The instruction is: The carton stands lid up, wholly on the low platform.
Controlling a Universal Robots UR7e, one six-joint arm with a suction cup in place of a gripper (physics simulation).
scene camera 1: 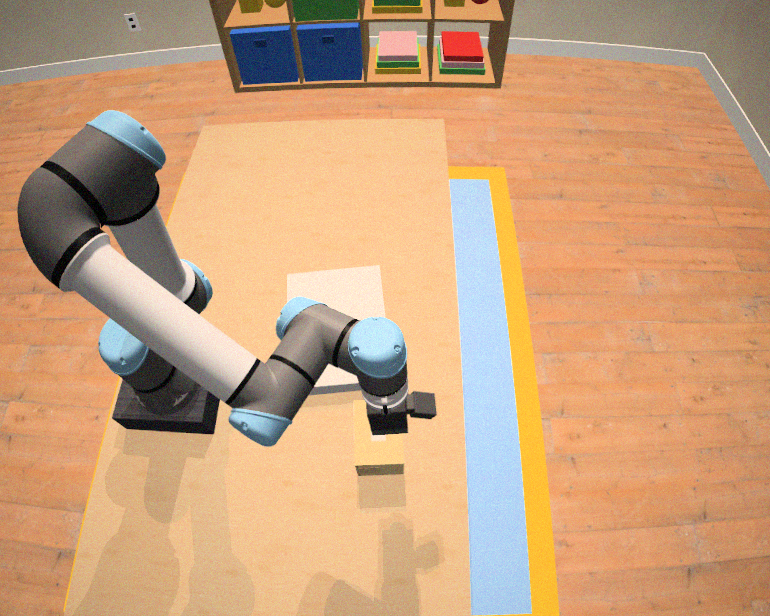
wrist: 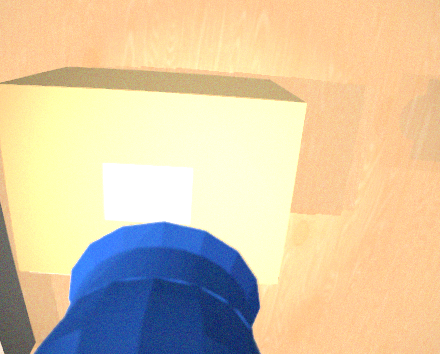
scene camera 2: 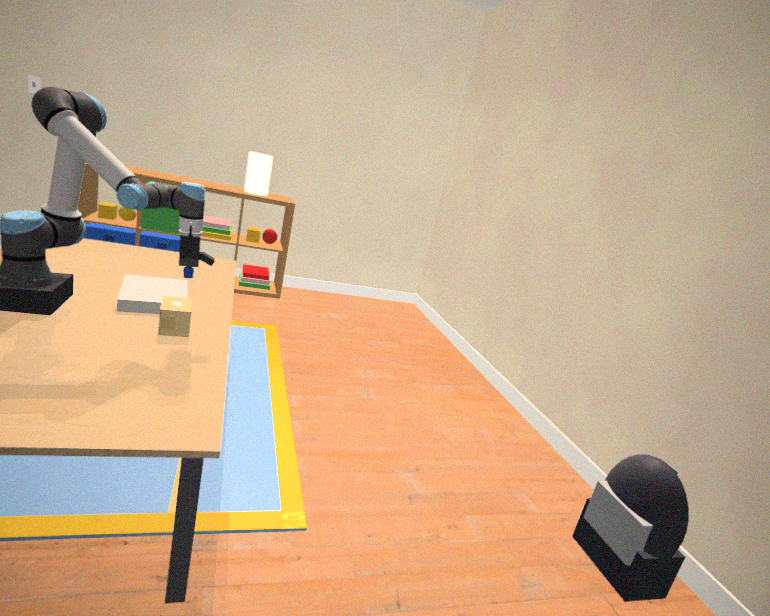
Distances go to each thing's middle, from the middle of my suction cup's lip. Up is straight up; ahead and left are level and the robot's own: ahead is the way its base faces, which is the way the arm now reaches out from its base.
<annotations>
Now: the tan carton (scene camera 1: 375, 455) 170 mm below my suction cup, 30 mm behind it and 20 mm to the left of it. Also, from my suction cup: low platform (scene camera 1: 357, 292): 310 mm to the left, 190 mm below, 120 mm behind.
</annotations>
